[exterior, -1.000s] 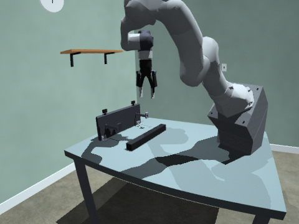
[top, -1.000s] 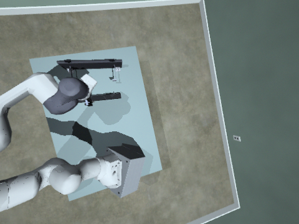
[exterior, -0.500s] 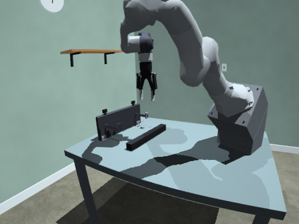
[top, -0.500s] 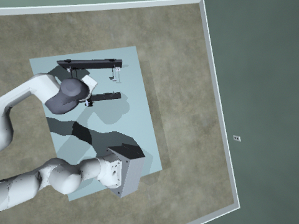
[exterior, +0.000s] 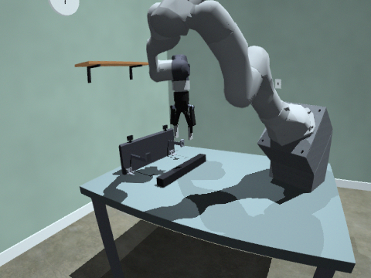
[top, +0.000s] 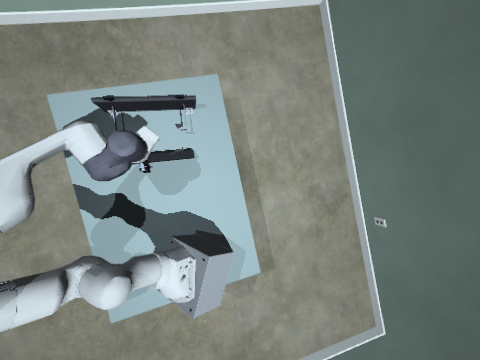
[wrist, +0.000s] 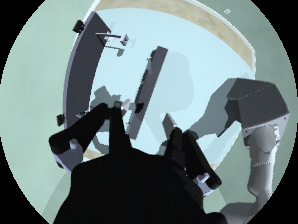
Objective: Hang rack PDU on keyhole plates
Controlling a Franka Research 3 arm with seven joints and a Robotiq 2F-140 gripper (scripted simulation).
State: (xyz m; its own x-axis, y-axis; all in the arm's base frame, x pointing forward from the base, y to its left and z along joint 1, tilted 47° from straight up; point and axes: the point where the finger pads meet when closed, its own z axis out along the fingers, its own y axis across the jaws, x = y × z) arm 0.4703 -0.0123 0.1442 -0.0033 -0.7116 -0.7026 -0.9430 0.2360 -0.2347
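Right now the rack PDU is 20 cm below my hand, 2 cm ahead of it and 1 cm to the right of it. Round my hand: dark mounting panel (27 cm ahead, 14 cm below, 2 cm to the right).
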